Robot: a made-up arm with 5 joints. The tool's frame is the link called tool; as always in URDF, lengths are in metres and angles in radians.
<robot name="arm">
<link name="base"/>
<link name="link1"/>
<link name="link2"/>
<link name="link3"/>
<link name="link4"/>
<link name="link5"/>
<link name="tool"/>
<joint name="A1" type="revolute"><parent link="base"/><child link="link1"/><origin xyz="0 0 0.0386"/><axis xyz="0 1 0"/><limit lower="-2.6" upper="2.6" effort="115" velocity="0.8"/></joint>
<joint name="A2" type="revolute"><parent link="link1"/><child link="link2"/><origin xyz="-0.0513 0.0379 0.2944"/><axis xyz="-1 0 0"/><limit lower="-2.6" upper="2.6" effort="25" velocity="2.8"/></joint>
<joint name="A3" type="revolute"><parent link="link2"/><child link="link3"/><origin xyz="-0.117 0.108 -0.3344"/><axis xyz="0 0 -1"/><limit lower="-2.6" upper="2.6" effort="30" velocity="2"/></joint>
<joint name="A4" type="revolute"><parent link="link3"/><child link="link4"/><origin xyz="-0.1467 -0.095 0.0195"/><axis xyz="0 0 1"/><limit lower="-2.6" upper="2.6" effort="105" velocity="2.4"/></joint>
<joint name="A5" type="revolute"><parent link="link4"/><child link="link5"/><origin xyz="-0.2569 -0.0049 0.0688"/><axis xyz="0 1 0"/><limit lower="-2.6" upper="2.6" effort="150" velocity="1"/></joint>
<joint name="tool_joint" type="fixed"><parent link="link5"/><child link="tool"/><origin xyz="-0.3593 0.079 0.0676"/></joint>
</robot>
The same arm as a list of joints. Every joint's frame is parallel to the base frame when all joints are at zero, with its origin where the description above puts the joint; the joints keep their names.
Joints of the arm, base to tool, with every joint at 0 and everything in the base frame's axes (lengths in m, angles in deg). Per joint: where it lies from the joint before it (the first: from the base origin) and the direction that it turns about. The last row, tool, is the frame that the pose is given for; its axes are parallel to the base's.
A1: offset 0.0000 0.0000 0.0386 axis +y
A2: offset -0.0513 0.0379 0.2944 axis -x
A3: offset -0.1170 0.1080 -0.3344 axis -z
A4: offset -0.1467 -0.0950 0.0195 axis +z
A5: offset -0.2569 -0.0049 0.0688 axis +y
tool: offset -0.3593 0.0790 0.0676
Joint limits (deg, base to tool): -148.97..148.97 -148.97..148.97 -148.97..148.97 -148.97..148.97 -148.97..148.97

